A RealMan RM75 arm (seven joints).
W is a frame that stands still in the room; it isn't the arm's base.
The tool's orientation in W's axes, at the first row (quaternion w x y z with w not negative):
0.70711, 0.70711, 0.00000, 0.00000
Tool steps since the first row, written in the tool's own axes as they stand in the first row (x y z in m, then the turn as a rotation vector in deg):
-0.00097, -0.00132, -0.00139, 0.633, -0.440, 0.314
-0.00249, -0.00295, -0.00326, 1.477, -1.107, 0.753
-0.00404, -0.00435, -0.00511, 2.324, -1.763, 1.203
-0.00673, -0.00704, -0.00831, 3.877, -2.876, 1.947
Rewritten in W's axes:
-0.00097, 0.00139, -0.00132, 0.633, -0.314, -0.440
-0.00249, 0.00326, -0.00295, 1.477, -0.753, -1.107
-0.00404, 0.00511, -0.00435, 2.324, -1.203, -1.763
-0.00673, 0.00831, -0.00704, 3.877, -1.947, -2.876

